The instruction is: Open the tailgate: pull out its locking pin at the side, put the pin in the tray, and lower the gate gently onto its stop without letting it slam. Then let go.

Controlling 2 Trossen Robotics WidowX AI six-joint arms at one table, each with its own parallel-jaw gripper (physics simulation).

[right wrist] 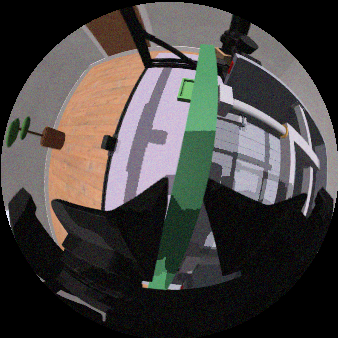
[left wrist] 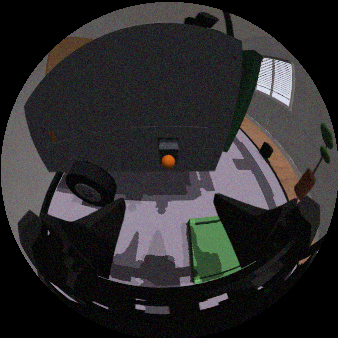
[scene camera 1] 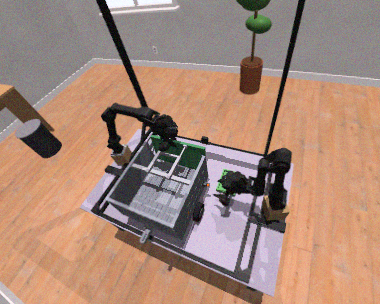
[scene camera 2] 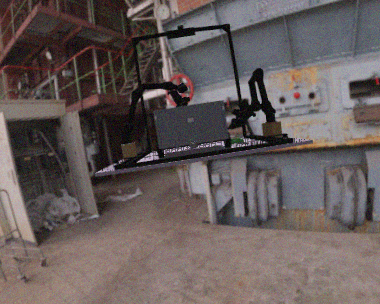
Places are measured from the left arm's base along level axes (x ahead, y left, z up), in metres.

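Where they show: left gripper, fingertip midpoint: (left wrist: 169, 201) (scene camera 1: 215, 187) (scene camera 2: 228, 129); right gripper, fingertip midpoint: (right wrist: 184, 182) (scene camera 1: 176, 144); left arm's base, link origin: (right wrist: 226, 51) (scene camera 1: 276, 203) (scene camera 2: 271, 122); right arm's base, link origin: (scene camera 1: 118, 149) (scene camera 2: 127, 143).
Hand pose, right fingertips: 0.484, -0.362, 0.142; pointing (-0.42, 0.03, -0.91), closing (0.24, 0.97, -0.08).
Observation:
Each offset is from my right fingertips to the centre of the thing, as dx, dy, dz.
The green tailgate (scene camera 1: 192, 155) (left wrist: 246, 95) (right wrist: 201, 117) stands upright at the trailer's rear. The locking pin's orange knob (scene camera 1: 208, 185) (left wrist: 168, 161) sticks out at a small dark bracket low on the trailer's side; its shaft is hidden. The green tray {-0.280, +0.149, -0.248} (scene camera 1: 220, 188) (left wrist: 212, 237) (right wrist: 186, 90) lies beside the trailer. My right gripper (right wrist: 184, 182) is shut on the tailgate's top edge. My left gripper (left wrist: 169, 201) is open and empty, low beside the trailer near the tray, with its fingers facing the side wall and the knob a short way beyond them.
The grey trailer {+0.103, +0.225, -0.114} (scene camera 1: 114, 192) (scene camera 2: 190, 125) (left wrist: 135, 85) fills the table's middle, with crossbars over its bed. A black wheel {-0.080, +0.335, -0.207} (scene camera 1: 198, 211) (left wrist: 90, 184) stands at its side, left of the knob in the left wrist view. Black frame posts (scene camera 1: 284, 82) rise from the table's far edge.

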